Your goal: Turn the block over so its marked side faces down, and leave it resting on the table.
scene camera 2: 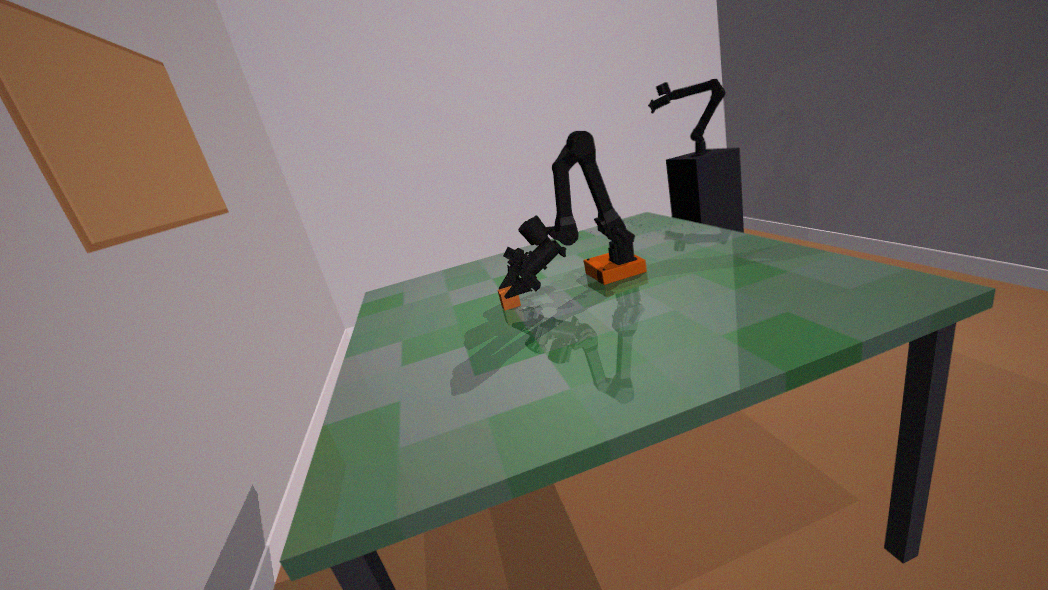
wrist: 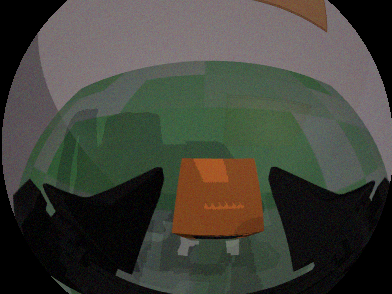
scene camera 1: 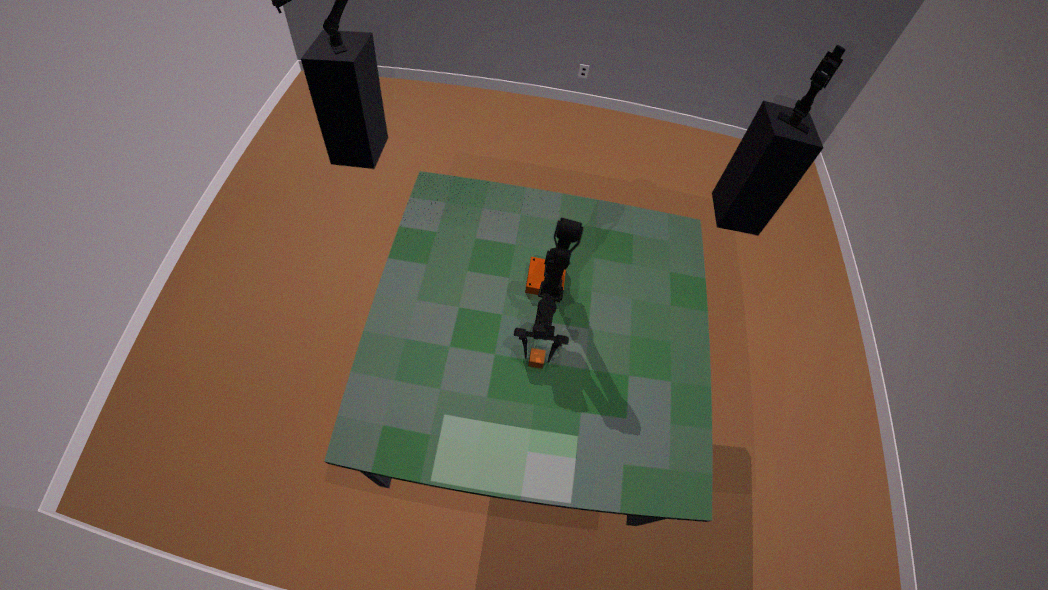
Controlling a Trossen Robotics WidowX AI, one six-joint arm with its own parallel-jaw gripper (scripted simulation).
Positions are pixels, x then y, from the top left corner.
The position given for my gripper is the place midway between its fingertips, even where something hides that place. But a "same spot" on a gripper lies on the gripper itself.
my gripper: scene camera 2 502,293; wrist; scene camera 1
same spot on my gripper: (wrist: pixel 108 228) = (scene camera 1: pixel 552 346)
